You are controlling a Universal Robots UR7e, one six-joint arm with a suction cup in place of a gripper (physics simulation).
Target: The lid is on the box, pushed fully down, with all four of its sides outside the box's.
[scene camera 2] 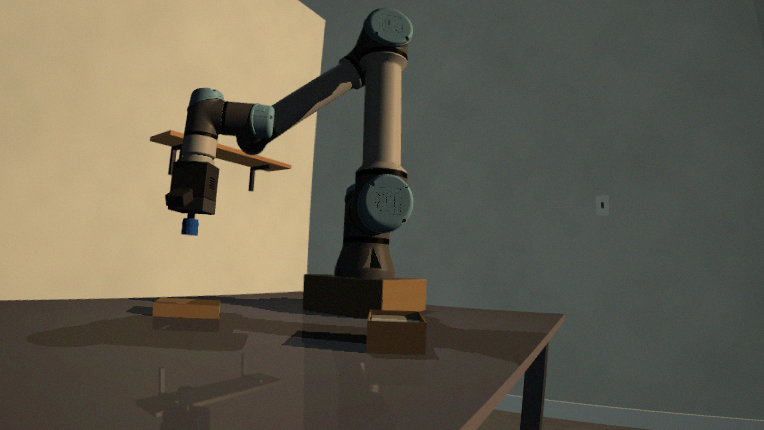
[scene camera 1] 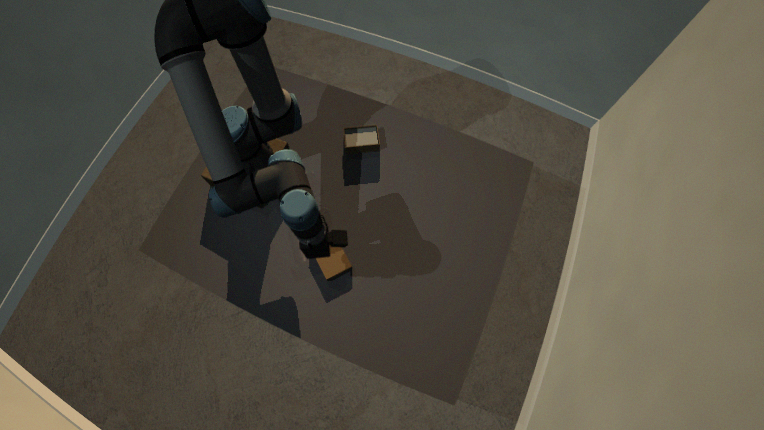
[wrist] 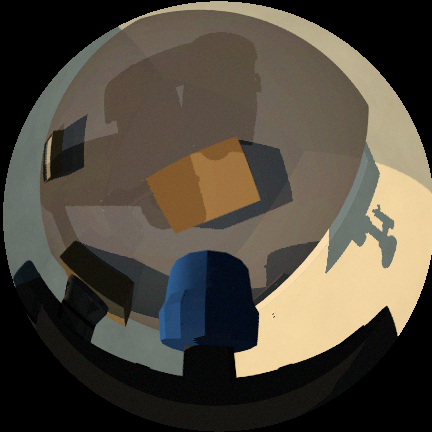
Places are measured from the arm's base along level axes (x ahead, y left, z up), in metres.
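Where they show: hand, its tool point: (scene camera 2: 189, 234) (wrist: 209, 280); arm's base, origin of its link: (scene camera 2: 364, 277) (scene camera 1: 252, 159) (wrist: 87, 293).
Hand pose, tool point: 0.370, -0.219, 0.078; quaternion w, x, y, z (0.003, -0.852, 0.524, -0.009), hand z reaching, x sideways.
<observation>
Each offset is from my tool point to the top centre of the thing, as dx, dy, dz. Level surfaces: height alone.
The lid @(+0.005, +0.015, -0.139) (scene camera 1: 336, 266) (scene camera 2: 187, 310) (wrist: 227, 175), an orange-brown, shallow rectangular piece, lies on the table, closed face up and apart from the box. The box @(-0.057, +0.456, -0.118) (scene camera 1: 362, 150) (scene camera 2: 396, 337) (wrist: 57, 150) stands upright and uncovered, its open top showing a pale inside. My gripper, a blue suction cup (scene camera 2: 189, 226) (wrist: 208, 300), points down and hangs well above the table near the lid, touching nothing. It is open, with nothing on it. In scene camera 1 the cup is hidden behind the wrist housing, which covers one end of the lid.
The table @(dz -0.165) (scene camera 1: 427, 320) (scene camera 2: 256, 395) (wrist: 315, 120) carries the arm's base block (scene camera 2: 344, 293) (wrist: 100, 280), which stands behind the box in scene camera 2. The arm hides most of this block in scene camera 1. A shelf (scene camera 2: 251, 159) is on the wall behind the wrist.
</observation>
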